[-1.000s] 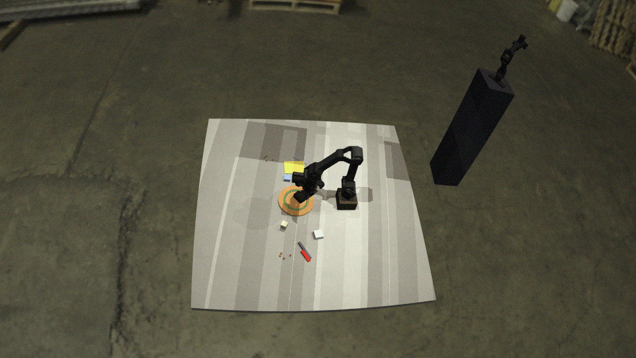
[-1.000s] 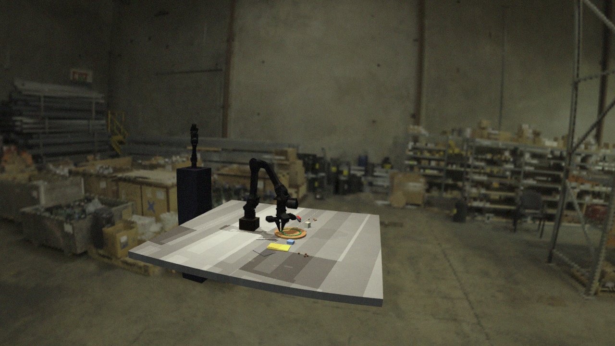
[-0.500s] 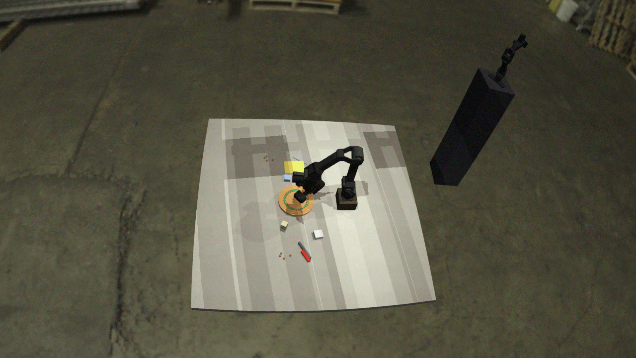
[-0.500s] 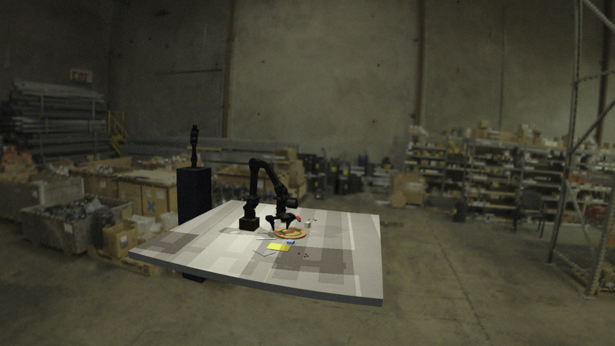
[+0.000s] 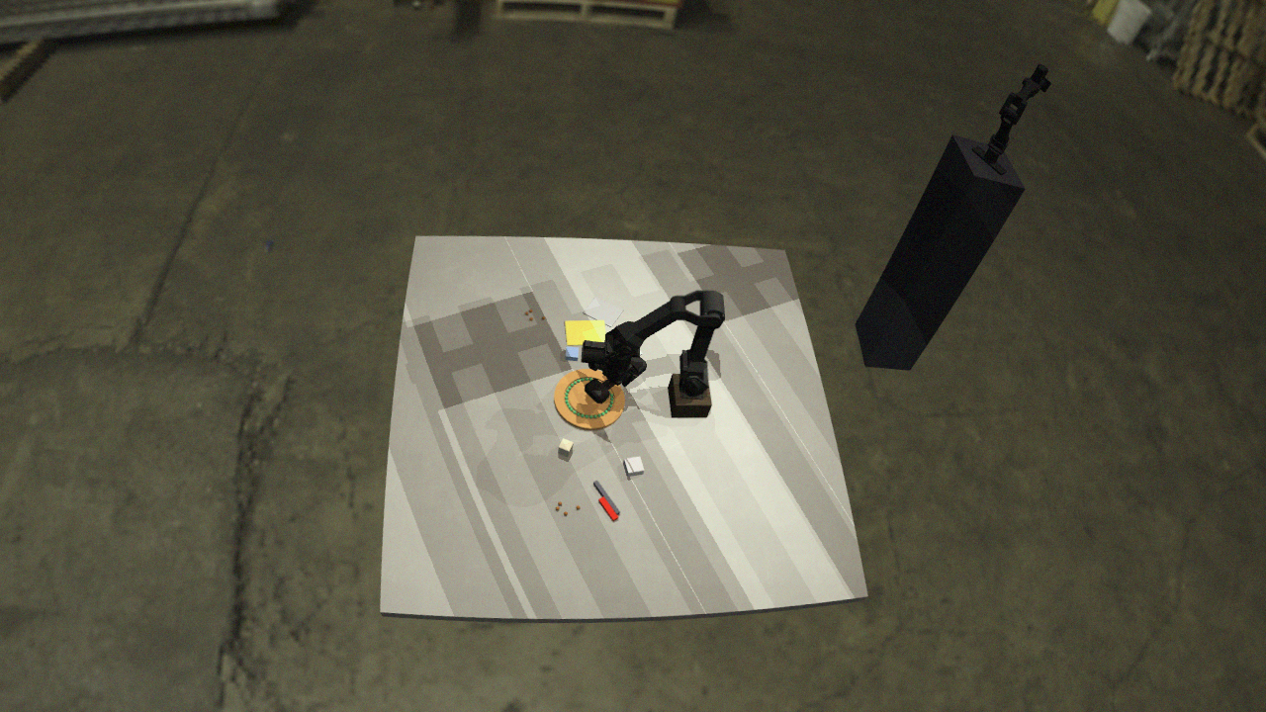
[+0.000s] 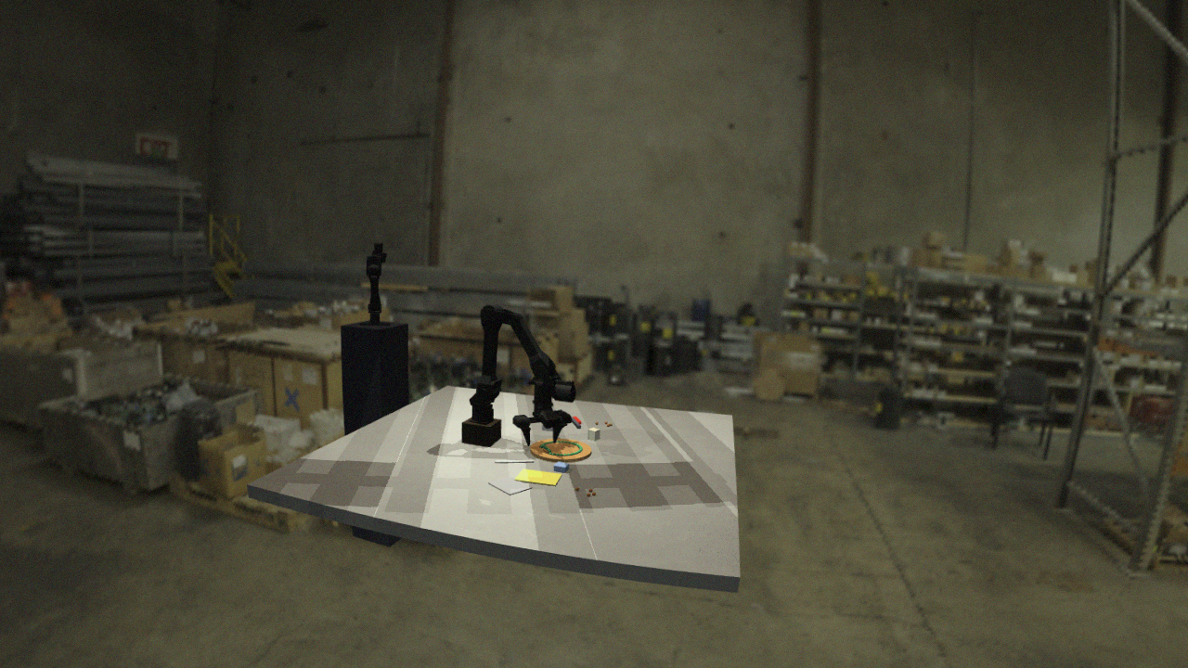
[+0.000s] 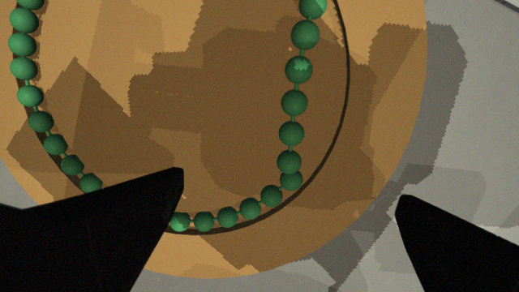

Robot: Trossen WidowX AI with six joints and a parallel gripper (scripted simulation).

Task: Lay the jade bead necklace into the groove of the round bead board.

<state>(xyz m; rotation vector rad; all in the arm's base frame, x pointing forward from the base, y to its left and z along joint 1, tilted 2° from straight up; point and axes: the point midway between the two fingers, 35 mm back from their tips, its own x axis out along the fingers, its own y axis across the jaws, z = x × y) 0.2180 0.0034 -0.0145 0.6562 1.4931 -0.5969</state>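
My gripper tip is 120 mm short of the blue block, 140 mm to the left of it and 10 mm above it. From my gripper tip the other things lie so: yellow pad 80 mm ahead, 230 mm to the right, 20 mm below; white strip 40 mm behind, 140 mm to the right, 20 mm below; cream cube 130 mm ahead, 180 mm to the left.
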